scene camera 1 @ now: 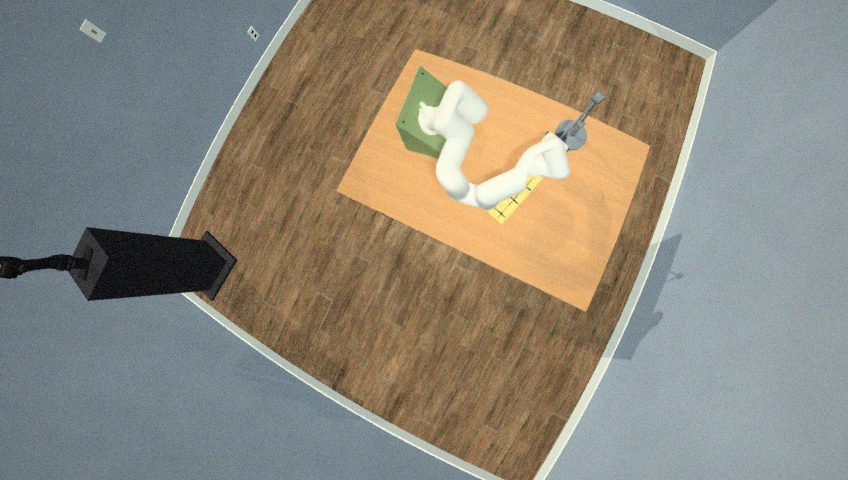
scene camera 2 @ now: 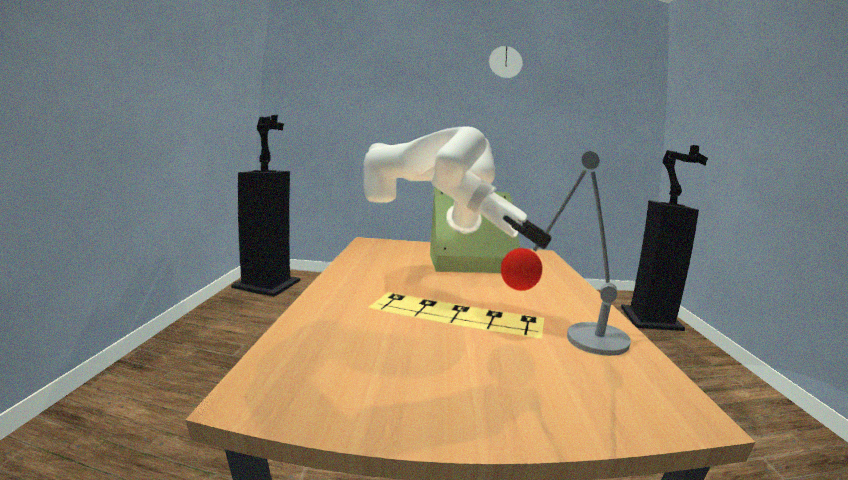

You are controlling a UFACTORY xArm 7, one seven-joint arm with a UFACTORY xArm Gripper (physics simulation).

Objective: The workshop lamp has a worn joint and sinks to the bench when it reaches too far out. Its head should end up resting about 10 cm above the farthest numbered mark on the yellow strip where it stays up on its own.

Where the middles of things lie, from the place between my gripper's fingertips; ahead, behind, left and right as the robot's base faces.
Scene:
I see the round grey lamp base (scene camera 2: 599, 338) 4 cm ahead of my hand, 16 cm to the left of it and 16 cm below it. Also, from my hand: yellow strip (scene camera 2: 523, 325): 3 cm behind, 20 cm to the right, 21 cm below.

